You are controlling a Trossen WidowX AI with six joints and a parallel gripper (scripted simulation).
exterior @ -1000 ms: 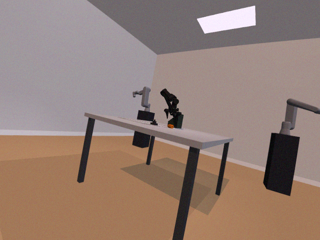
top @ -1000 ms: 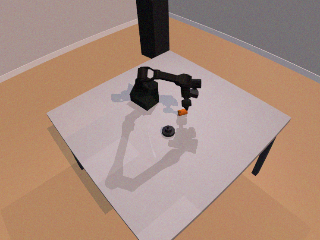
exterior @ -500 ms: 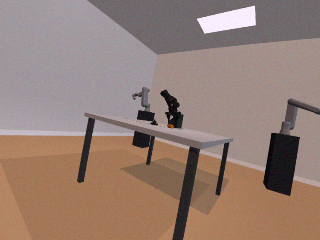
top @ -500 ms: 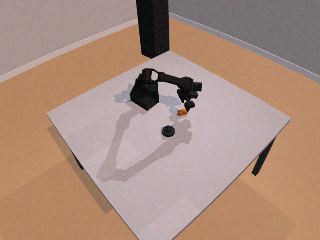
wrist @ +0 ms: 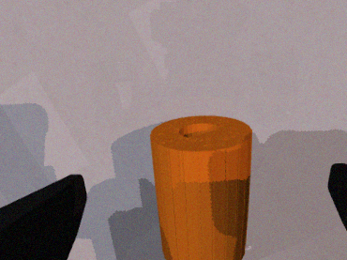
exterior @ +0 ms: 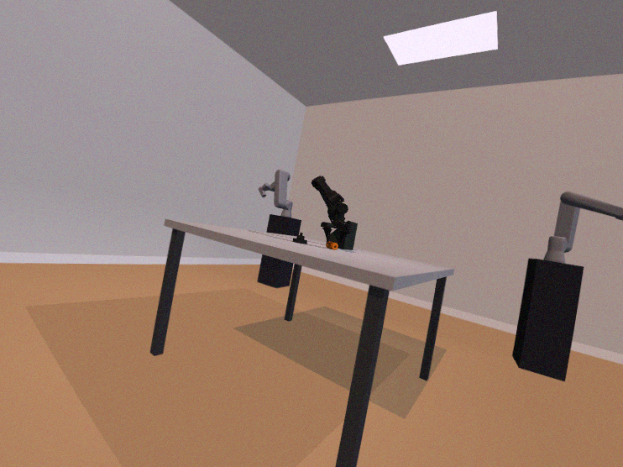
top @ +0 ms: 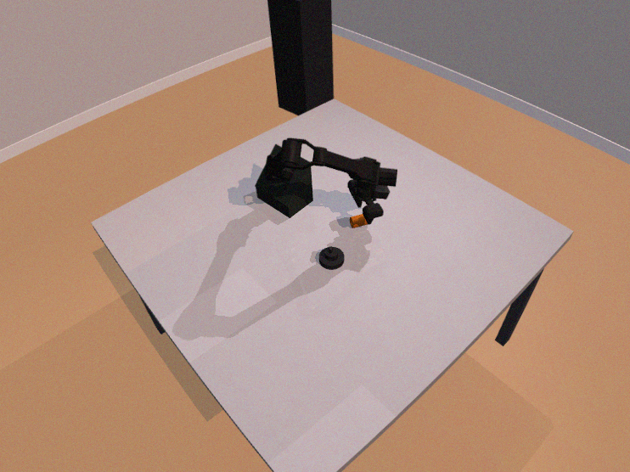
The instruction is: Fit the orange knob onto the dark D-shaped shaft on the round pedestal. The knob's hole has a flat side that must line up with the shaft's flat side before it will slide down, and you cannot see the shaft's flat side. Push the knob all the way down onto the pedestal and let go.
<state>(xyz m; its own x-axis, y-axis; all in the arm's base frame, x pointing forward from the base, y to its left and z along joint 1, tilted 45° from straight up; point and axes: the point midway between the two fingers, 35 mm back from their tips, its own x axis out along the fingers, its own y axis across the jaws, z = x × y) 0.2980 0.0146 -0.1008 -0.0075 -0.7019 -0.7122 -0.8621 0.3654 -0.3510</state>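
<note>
Right now my gripper tip is 2 cm above the orange knob, 1 cm to the left of it and 1 cm past it. Also, from my gripper tip: round dark pedestal: 21 cm to the right, 2 cm ahead, 1 cm below.
</note>
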